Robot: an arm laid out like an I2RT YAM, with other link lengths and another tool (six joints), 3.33 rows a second.
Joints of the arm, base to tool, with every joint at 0 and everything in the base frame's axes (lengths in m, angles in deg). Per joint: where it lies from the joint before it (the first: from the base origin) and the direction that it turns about. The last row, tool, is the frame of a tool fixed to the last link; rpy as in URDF.
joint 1: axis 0 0 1 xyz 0 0 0.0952
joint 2: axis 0 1 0 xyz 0.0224 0.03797 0.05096
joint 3: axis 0 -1 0 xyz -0.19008 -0.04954 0
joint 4: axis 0 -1 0 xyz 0.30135 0.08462 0.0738
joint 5: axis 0 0 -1 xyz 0.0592 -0.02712 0.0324
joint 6: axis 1 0 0 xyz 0.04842 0 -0.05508
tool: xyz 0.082 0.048 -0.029 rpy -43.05 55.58 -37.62
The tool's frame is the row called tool.
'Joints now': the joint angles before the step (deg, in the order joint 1, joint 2, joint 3, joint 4, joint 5, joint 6). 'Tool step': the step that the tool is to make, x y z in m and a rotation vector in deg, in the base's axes. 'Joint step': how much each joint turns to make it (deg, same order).
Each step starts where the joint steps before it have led.
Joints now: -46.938 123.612 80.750 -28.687 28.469 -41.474
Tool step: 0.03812 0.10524 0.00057 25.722 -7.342 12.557
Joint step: 7.629 -0.153 0.088 -12.656 -24.240 0.088
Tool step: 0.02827 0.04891 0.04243 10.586 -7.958 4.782
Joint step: 4.261 -5.355 0.415 -5.791 -13.223 0.852
